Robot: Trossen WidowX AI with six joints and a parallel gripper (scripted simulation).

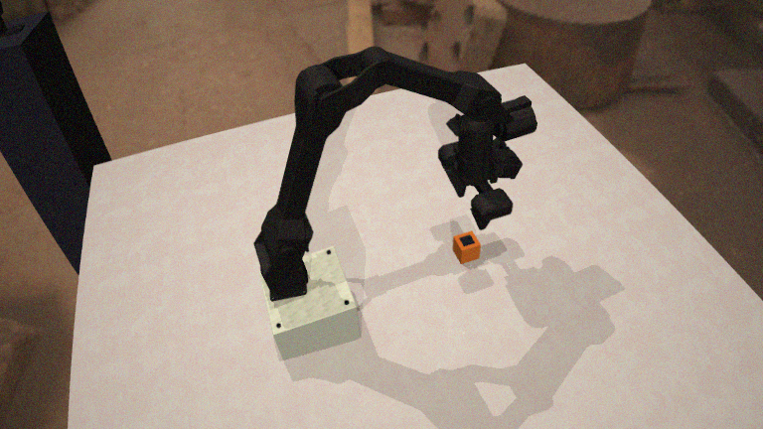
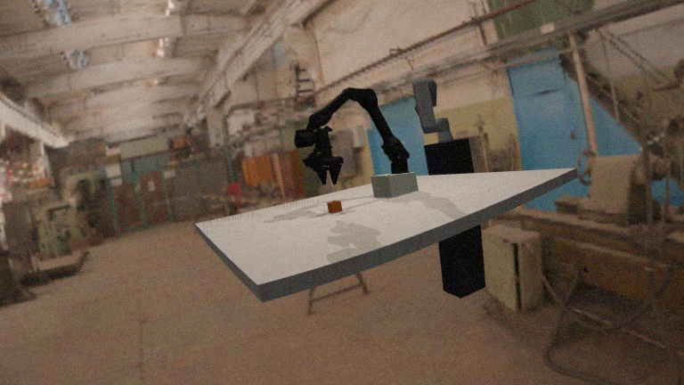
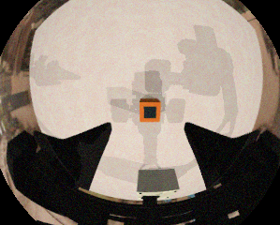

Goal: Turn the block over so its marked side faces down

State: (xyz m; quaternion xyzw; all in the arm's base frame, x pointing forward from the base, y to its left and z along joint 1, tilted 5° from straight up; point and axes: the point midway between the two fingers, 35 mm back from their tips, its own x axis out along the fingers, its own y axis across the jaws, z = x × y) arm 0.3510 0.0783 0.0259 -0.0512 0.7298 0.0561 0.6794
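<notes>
Now: the block 1 cm behind my gripper tip, 1 cm to the right of it and 8 cm below it.
</notes>
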